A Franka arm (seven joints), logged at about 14 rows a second.
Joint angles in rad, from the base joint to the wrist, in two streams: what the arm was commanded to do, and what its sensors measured. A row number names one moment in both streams.
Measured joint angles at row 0: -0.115, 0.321, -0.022, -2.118, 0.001, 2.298, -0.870
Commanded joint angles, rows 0 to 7: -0.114, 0.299, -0.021, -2.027, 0.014, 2.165, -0.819; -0.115, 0.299, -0.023, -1.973, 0.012, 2.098, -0.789; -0.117, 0.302, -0.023, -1.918, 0.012, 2.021, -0.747; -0.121, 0.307, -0.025, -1.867, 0.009, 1.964, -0.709; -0.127, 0.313, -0.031, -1.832, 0.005, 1.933, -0.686; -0.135, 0.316, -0.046, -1.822, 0.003, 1.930, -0.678; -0.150, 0.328, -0.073, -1.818, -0.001, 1.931, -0.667; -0.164, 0.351, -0.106, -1.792, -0.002, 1.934, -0.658
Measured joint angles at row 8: -0.131, 0.309, -0.071, -1.837, -0.001, 1.950, -0.676
